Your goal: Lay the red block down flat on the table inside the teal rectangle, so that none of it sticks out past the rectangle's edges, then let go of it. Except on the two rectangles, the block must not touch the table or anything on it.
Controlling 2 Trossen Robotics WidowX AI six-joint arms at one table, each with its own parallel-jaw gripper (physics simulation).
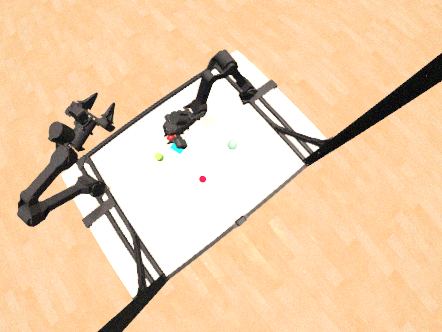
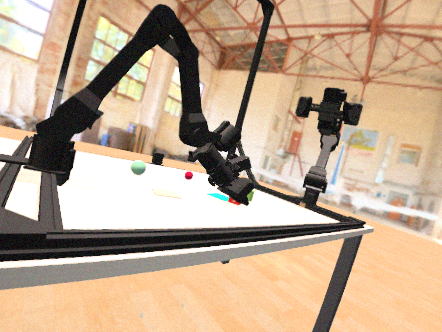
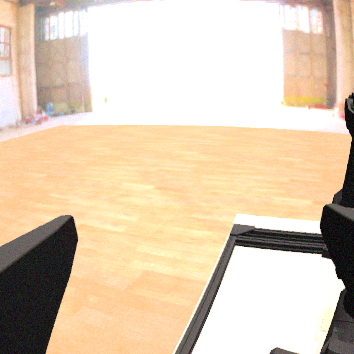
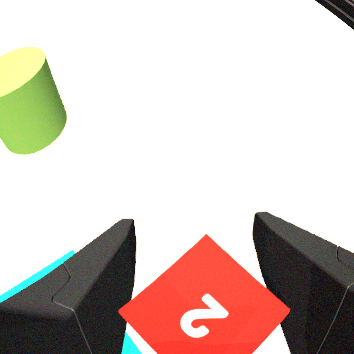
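Where they show: left gripper, fingertip midpoint: (image 1: 105,97) (image 2: 326,100) (image 3: 202,223); right gripper, fingertip midpoint: (image 1: 165,140) (image 2: 244,202) (image 4: 194,227); left arm's base, origin of the base link: (image 1: 100,189) (image 2: 308,203); right arm's base, origin of the base link: (image 1: 246,96) (image 2: 48,169).
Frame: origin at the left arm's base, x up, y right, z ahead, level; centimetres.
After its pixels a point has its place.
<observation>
The red block (image 4: 207,295) @(x 0.2, y 15.6, z 40.4 cm) (image 1: 170,138) @(x 0.1, y 16.3, z 40.0 cm) (image 2: 234,201) @(x -1.1, y 15.5, z 42.3 cm), marked with a white 2, sits between the fingers of my right gripper (image 4: 194,227) @(x -1.3, y 14.2, z 38.2 cm) (image 1: 175,141) (image 2: 237,196) @(x -1.3, y 14.2, z 38.2 cm), which is shut on it. The gripper holds it low at one end of the teal rectangle (image 1: 178,150) @(x -1.8, y 22.6, z 37.1 cm) (image 2: 218,196) @(x -1.8, y 21.8, z 40.3 cm) (image 4: 35,277) @(x -1.8, y 19.8, z 36.3 cm). Most of the rectangle is hidden under the gripper. I cannot tell whether the block touches the table. My left gripper (image 1: 99,107) (image 2: 328,110) (image 3: 202,223) @(x 32.8, y -0.1, z 34.9 cm) is open and empty, raised high beyond the table's edge.
A green cylinder (image 1: 159,157) @(x 1.6, y 17.8, z 29.0 cm) (image 2: 250,195) @(x 0.1, y 15.5, z 30.4 cm) (image 4: 31,105) @(x 0.6, y 16.6, z 30.9 cm) stands close to the teal rectangle. A mint ball (image 1: 232,144) @(x 2.5, y 45.0, z 52.0 cm) (image 2: 138,167) @(x 0.7, y 43.0, z 54.0 cm) and a small red ball (image 1: 202,178) @(x 1.2, y 41.1, z 31.0 cm) (image 2: 188,175) @(x -0.1, y 40.3, z 32.2 cm) lie farther off. A pale cream rectangle (image 2: 166,193) @(x -1.8, y 26.7, z 58.2 cm) (image 1: 207,122) @(x -1.8, y 27.2, z 57.4 cm) lies flat on the table.
</observation>
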